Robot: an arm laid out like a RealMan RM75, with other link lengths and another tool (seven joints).
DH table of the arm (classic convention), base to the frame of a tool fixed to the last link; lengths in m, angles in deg. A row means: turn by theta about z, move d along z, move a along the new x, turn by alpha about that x. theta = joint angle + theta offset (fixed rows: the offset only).
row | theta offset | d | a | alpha
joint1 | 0 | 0.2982 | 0 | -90
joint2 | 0 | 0 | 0 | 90
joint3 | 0 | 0.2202 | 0 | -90
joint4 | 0 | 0 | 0 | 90
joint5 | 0 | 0.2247 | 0 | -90
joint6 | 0 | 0 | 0 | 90
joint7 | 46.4 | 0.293 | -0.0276 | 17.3
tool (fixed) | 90 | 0.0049 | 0 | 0
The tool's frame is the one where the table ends.
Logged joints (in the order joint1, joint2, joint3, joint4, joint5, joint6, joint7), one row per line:
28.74, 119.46, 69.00, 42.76, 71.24, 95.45, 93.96
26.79, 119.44, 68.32, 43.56, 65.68, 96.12, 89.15
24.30, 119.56, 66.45, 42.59, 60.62, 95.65, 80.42
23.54, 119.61, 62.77, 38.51, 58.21, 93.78, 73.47
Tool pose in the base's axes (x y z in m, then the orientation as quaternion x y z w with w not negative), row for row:
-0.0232, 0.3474, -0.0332, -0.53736, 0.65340, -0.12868, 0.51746
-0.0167, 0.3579, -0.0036, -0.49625, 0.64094, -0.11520, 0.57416
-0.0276, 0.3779, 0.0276, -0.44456, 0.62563, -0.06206, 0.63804
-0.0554, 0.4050, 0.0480, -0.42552, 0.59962, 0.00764, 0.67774
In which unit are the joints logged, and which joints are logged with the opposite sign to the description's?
The joints are logged in degrees. Opposite sign: joint1, joint2, joint7.
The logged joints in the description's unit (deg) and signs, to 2 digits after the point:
-28.74, -119.46, 69.00, 42.76, 71.24, 95.45, -93.96
-26.79, -119.44, 68.32, 43.56, 65.68, 96.12, -89.15
-24.30, -119.56, 66.45, 42.59, 60.62, 95.65, -80.42
-23.54, -119.61, 62.77, 38.51, 58.21, 93.78, -73.47

